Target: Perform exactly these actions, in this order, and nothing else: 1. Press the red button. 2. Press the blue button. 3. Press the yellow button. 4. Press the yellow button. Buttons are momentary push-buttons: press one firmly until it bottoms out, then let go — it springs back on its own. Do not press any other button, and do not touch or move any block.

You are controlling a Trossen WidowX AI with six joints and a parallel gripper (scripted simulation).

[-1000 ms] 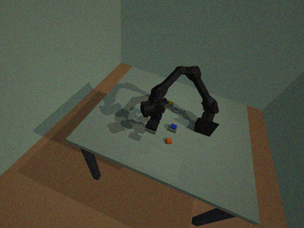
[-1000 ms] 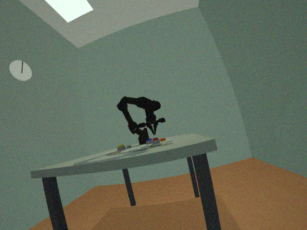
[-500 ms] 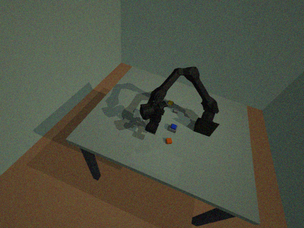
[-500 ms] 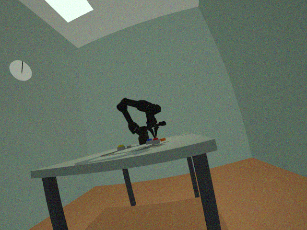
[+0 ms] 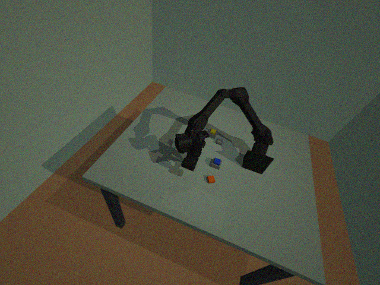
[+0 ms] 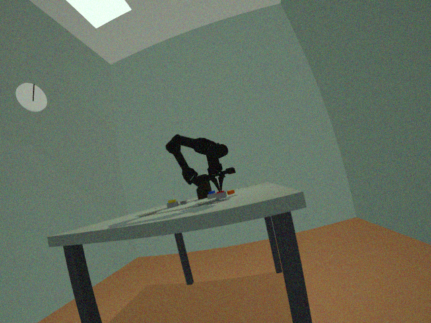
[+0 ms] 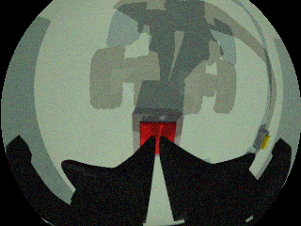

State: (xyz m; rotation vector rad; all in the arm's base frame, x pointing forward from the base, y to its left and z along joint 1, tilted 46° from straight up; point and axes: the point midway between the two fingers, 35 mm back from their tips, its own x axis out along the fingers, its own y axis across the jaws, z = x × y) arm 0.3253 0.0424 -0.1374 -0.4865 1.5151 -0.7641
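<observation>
Now: gripper tip 10 mm above the red button. Also, from my gripper tip: blue button: 130 mm behind, 50 mm to the right; then grey block: 230 mm to the right, 130 mm behind, 20 mm below; then orange block: 120 mm behind, 50 mm to the left, 20 mm below.
</observation>
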